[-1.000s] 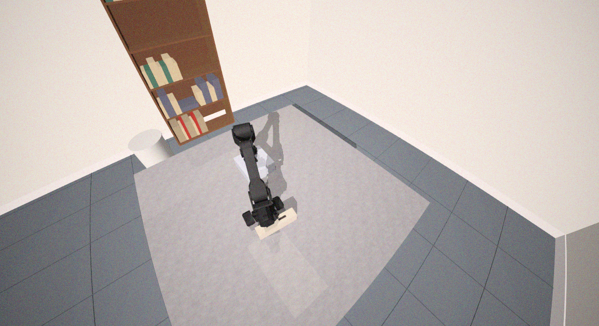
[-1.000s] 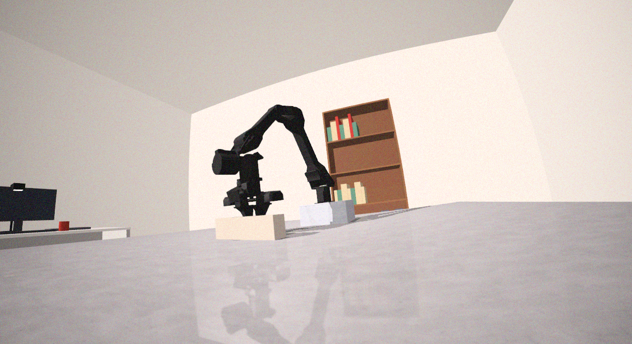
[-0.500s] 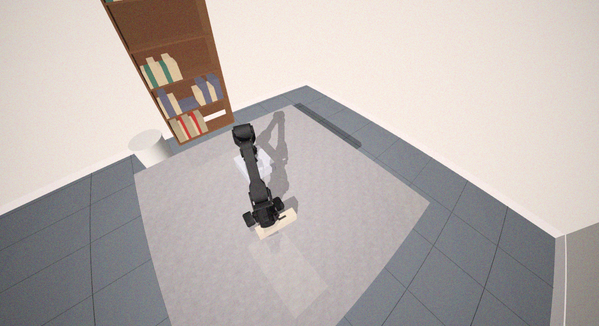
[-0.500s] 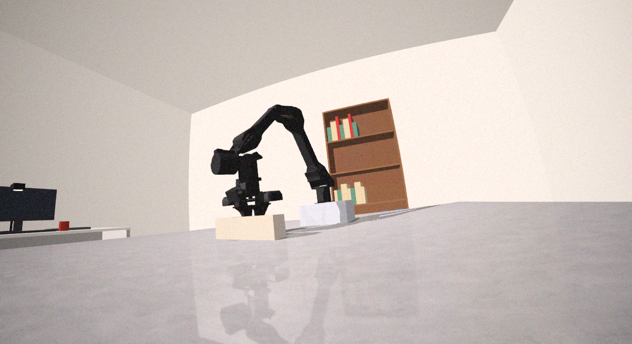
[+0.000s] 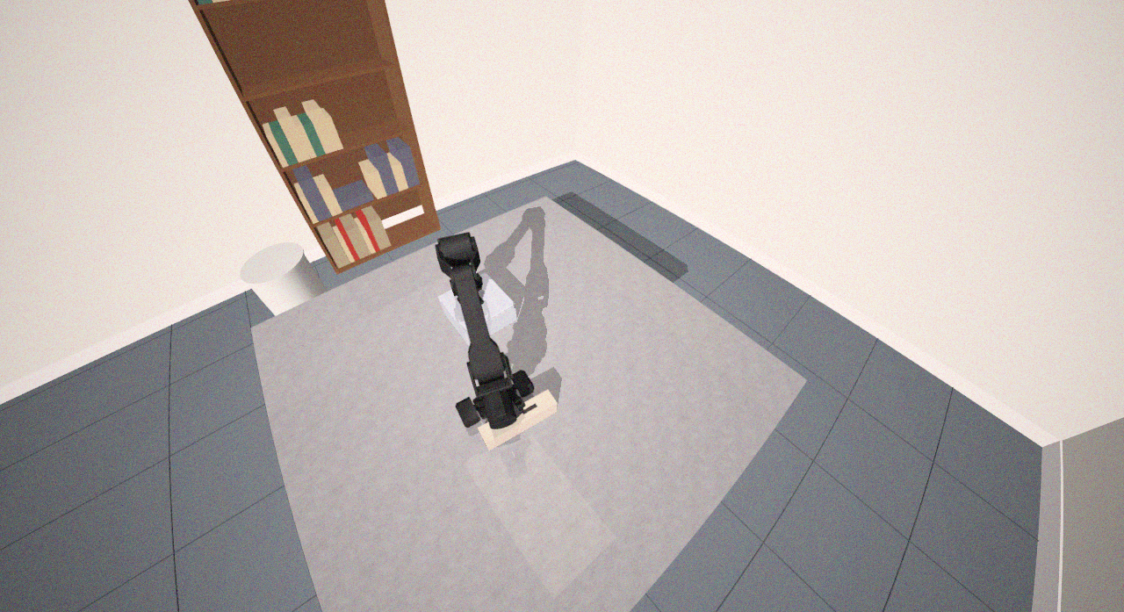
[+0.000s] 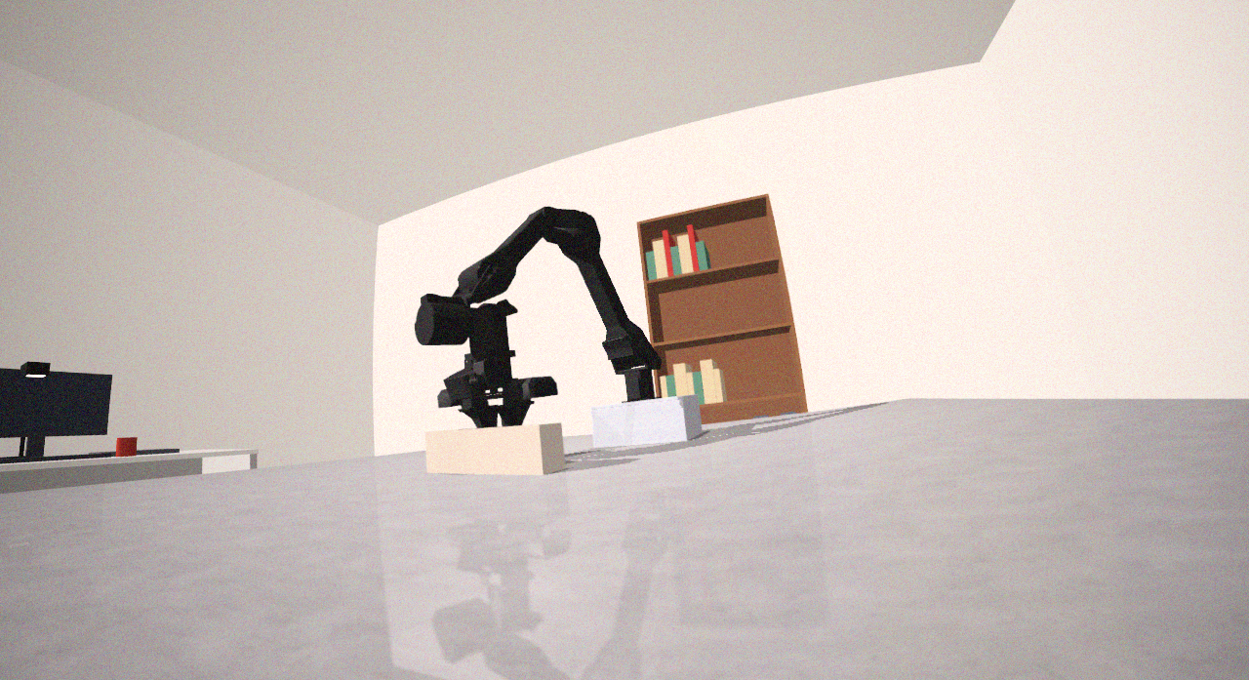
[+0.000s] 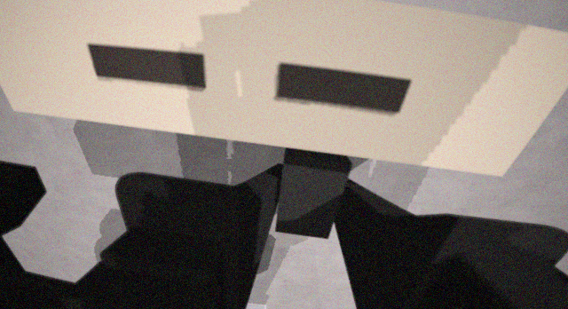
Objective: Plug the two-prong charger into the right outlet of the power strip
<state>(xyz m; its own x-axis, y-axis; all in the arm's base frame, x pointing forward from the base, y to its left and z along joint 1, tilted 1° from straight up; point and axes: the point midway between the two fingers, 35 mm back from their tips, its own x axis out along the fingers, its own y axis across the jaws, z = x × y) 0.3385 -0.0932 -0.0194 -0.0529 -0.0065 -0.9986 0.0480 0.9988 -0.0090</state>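
The two-prong charger is 20 mm ahead of my gripper tip and 10 mm above it.
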